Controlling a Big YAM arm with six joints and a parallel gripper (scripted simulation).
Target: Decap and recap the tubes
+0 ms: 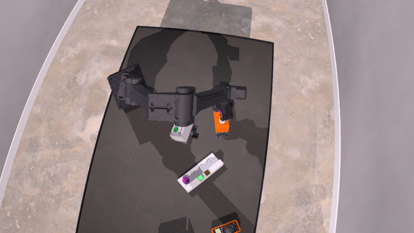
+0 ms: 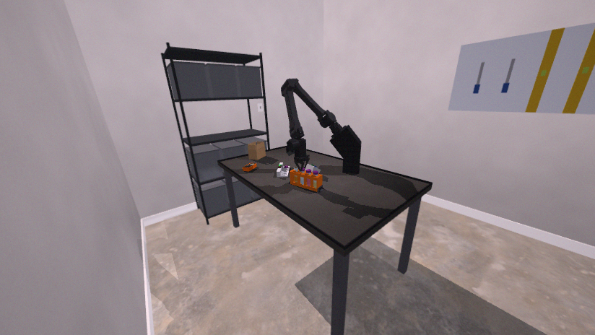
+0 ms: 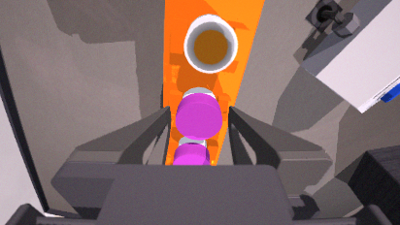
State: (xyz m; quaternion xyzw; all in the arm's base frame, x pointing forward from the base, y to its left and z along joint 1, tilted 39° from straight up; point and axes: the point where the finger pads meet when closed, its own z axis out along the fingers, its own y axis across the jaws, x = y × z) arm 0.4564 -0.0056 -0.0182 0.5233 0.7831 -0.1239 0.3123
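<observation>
Now: the cap 15 cm behind my hand, 34 cm to the right of it and 10 cm below it. From my hand the other things lie so: green key 21 cm behind, 10 cm to the right, 5 cm below; then blue key 20 cm behind, 6 cm to the right, 5 cm below; then key housing 19 cm behind, 8 cm to the right, 6 cm below.
</observation>
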